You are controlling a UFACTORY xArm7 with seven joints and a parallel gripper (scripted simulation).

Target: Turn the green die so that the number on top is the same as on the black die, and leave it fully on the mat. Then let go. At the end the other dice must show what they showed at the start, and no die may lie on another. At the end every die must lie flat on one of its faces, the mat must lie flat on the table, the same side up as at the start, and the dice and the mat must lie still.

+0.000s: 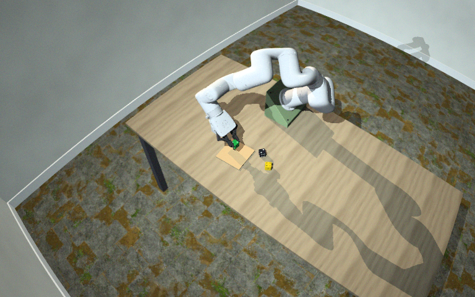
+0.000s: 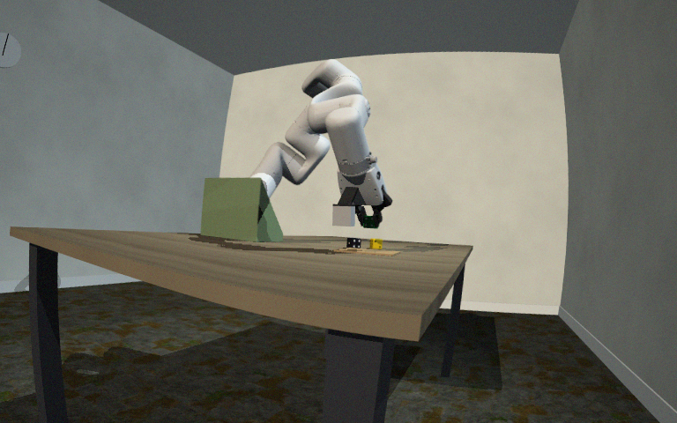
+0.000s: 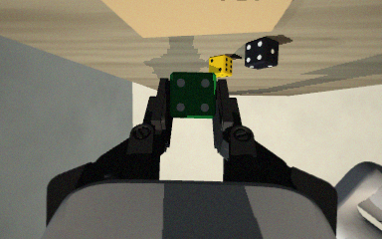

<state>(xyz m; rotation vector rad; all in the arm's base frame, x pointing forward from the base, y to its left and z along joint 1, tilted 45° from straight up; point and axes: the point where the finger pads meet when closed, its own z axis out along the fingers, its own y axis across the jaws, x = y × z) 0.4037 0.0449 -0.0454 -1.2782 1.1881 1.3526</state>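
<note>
The tan mat lies 9 cm below my hand and 1 cm to the left of it. Also, from my hand: black die (11 cm to the left, 9 cm behind, 7 cm below); yellow die (18 cm to the left, 7 cm below, 5 cm behind); green die (1 cm to the left, 1 cm below).
</note>
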